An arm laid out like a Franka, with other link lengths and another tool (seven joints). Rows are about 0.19 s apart.
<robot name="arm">
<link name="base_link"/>
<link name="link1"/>
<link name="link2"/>
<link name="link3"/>
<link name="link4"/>
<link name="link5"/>
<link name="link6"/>
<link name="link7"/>
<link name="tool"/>
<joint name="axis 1" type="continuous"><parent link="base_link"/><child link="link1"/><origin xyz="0.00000 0.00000 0.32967" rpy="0.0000 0.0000 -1.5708"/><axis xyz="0 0 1"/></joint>
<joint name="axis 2" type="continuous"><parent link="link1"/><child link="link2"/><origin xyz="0.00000 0.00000 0.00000" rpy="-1.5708 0.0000 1.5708"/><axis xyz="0 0 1"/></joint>
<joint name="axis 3" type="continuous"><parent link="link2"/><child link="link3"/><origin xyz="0.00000 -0.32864 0.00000" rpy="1.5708 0.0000 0.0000"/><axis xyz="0 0 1"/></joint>
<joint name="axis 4" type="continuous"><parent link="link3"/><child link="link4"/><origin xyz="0.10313 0.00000 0.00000" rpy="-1.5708 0.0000 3.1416"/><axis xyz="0 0 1"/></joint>
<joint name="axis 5" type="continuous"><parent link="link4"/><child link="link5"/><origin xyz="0.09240 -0.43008 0.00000" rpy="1.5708 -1.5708 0.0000"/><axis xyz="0 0 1"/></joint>
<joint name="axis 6" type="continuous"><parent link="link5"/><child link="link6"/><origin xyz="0.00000 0.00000 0.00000" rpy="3.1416 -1.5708 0.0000"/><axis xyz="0 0 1"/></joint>
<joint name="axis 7" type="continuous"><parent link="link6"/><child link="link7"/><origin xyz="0.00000 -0.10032 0.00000" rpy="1.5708 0.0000 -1.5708"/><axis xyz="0 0 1"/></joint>
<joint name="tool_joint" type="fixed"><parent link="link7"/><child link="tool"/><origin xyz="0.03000 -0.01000 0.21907" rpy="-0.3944 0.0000 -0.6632"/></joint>
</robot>
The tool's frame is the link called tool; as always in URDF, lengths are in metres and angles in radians. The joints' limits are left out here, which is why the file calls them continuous.
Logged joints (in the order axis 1, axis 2, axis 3, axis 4, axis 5, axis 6, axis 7), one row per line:
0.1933, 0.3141, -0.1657, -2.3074, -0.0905, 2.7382, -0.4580
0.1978, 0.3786, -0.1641, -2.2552, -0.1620, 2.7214, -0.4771
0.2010, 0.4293, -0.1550, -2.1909, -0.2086, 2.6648, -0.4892
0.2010, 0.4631, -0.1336, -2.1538, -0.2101, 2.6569, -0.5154
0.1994, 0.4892, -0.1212, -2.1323, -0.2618, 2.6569, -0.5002
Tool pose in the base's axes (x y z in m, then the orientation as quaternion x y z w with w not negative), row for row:
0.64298, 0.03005, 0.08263, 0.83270, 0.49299, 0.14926, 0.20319
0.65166, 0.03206, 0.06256, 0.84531, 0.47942, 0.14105, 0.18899
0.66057, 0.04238, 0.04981, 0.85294, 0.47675, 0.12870, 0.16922
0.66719, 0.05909, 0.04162, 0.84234, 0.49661, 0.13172, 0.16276
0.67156, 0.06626, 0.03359, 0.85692, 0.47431, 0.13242, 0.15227
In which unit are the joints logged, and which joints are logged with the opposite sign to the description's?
The joints are logged in radians. Opposite sign: axis 5.
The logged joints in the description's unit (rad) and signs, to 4 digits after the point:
0.1933, 0.3141, -0.1657, -2.3074, 0.0905, 2.7382, -0.4580
0.1978, 0.3786, -0.1641, -2.2552, 0.1620, 2.7214, -0.4771
0.2010, 0.4293, -0.1550, -2.1909, 0.2086, 2.6648, -0.4892
0.2010, 0.4631, -0.1336, -2.1538, 0.2101, 2.6569, -0.5154
0.1994, 0.4892, -0.1212, -2.1323, 0.2618, 2.6569, -0.5002

